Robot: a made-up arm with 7 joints. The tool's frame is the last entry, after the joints. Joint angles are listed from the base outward.
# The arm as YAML. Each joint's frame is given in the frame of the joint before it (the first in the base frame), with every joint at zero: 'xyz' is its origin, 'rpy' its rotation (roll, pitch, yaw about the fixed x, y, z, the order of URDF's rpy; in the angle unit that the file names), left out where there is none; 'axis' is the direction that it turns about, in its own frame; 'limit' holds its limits. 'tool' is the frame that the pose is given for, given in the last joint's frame.
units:
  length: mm
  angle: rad
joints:
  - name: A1
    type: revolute
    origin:
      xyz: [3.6, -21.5, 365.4]
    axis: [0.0, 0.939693, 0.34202]
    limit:
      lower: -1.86
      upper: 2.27
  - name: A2
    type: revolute
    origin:
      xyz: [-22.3, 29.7, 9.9]
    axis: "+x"
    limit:
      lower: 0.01
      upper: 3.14
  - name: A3
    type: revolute
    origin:
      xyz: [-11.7, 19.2, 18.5]
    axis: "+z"
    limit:
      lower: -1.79
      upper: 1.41
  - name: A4
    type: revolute
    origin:
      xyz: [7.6, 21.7, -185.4]
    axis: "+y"
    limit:
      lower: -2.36
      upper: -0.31
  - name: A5
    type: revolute
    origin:
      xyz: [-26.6, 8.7, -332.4]
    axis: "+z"
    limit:
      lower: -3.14
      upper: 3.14
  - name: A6
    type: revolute
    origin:
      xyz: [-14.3, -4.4, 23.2]
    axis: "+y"
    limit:
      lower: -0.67
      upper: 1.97
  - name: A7
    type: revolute
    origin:
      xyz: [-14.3, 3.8, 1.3]
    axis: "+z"
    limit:
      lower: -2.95
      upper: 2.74
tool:
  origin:
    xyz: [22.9, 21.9, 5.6]
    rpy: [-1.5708, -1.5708, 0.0]
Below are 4 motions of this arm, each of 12 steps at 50 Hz.
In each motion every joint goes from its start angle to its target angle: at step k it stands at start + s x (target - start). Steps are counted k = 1, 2, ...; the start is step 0. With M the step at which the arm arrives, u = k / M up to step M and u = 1 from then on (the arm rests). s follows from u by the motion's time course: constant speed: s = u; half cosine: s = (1 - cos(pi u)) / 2; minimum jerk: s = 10 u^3 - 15 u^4 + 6 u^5.
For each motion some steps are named. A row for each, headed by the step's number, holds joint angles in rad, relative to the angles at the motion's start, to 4 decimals.
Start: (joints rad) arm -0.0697 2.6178 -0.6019 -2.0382 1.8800 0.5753 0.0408
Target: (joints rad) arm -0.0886 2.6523 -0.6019 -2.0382 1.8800 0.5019 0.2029
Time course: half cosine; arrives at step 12
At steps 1, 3, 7, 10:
1: -0.0003 0.0006 0.0000 0.0000 0.0000 -0.0013 0.0028
3: -0.0028 0.0051 0.0000 0.0000 0.0000 -0.0107 0.0237
7: -0.0119 0.0217 0.0000 0.0000 0.0000 -0.0462 0.1020
10: -0.0176 0.0322 0.0000 0.0000 0.0000 -0.0685 0.1512

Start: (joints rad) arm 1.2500 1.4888 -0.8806 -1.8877 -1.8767 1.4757 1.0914
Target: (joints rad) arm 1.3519 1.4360 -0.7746 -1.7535 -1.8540 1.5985 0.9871
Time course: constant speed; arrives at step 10
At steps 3, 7, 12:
3: 0.0306 -0.0158 0.0318 0.0403 0.0068 0.0368 -0.0313
7: 0.0713 -0.0370 0.0742 0.0939 0.0159 0.0860 -0.0730
12: 0.1019 -0.0528 0.1060 0.1342 0.0227 0.1228 -0.1043

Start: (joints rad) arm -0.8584 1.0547 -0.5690 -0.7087 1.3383 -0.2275 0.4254
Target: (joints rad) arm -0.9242 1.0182 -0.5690 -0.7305 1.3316 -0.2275 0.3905
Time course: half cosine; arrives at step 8
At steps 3, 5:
3: -0.0203 -0.0113 0.0000 -0.0067 -0.0021 0.0000 -0.0108
5: -0.0455 -0.0252 0.0000 -0.0151 -0.0046 0.0000 -0.0241

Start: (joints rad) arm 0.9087 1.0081 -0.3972 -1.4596 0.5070 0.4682 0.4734
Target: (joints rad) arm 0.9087 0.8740 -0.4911 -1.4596 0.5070 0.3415 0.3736
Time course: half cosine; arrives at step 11
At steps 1, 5, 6, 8, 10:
1: 0.0000 -0.0027 -0.0019 0.0000 0.0000 -0.0026 -0.0020
5: 0.0000 -0.0575 -0.0403 0.0000 0.0000 -0.0543 -0.0428
6: 0.0000 -0.0766 -0.0536 0.0000 0.0000 -0.0724 -0.0570
8: 0.0000 -0.1110 -0.0777 0.0000 0.0000 -0.1048 -0.0826
10: 0.0000 -0.1314 -0.0920 0.0000 0.0000 -0.1241 -0.0978

